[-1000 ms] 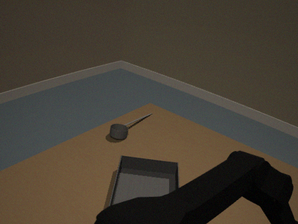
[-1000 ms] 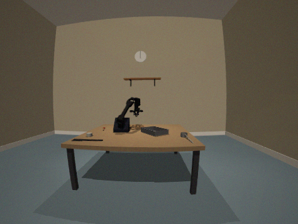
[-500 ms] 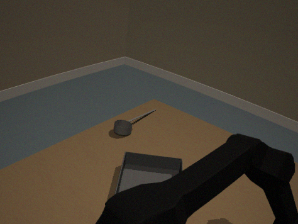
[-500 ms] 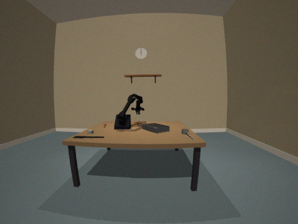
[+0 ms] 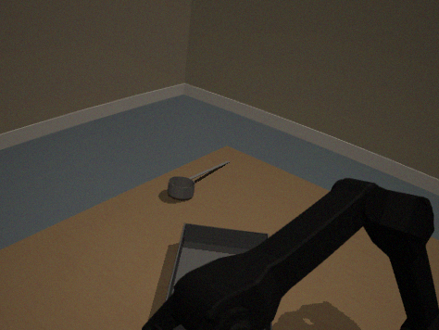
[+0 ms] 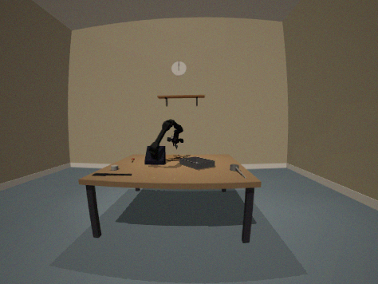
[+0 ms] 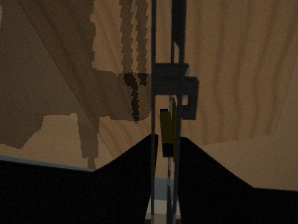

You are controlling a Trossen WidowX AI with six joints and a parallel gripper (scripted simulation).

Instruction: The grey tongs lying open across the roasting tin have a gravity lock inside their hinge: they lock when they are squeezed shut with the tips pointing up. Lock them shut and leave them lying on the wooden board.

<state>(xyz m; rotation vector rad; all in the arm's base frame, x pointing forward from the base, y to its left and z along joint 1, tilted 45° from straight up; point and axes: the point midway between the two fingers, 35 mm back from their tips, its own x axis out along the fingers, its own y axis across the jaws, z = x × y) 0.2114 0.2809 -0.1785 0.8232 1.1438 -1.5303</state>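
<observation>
Right now my gripper tip is 1 cm short of the yellow piece, 4 cm to the left of it and 3 cm below it. Also, from my gripper tip: wooden board (2 cm behind, 1 cm to the left, 13 cm below); grey roasting tin (21 cm ahead, 45 cm to the right, 11 cm below); red thing (47 cm behind, 13 cm to the right, 13 cm below).
</observation>
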